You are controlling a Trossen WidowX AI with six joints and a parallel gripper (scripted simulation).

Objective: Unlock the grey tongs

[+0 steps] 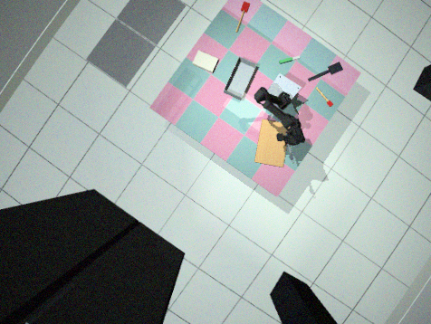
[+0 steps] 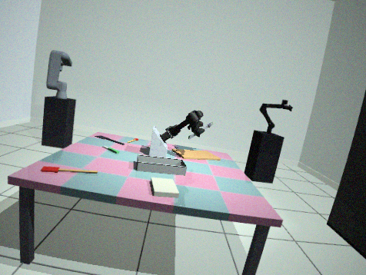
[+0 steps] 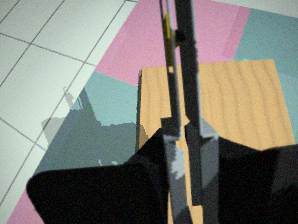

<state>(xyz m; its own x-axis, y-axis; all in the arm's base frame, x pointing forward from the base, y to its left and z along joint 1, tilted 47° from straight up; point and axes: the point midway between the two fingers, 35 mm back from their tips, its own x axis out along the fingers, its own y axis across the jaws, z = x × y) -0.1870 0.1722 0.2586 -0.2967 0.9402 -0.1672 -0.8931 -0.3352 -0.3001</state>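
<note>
My gripper tip is 15 cm above the wooden board, 6 cm short of it and 1 cm to the left of it. Also, from my gripper tip: black spatula 78 cm to the right, 15 cm below, 4 cm behind; grey roasting tin 57 cm ahead, 32 cm to the right, 13 cm below; red-tipped tool 57 cm to the right, 15 cm below, 14 cm behind.
</note>
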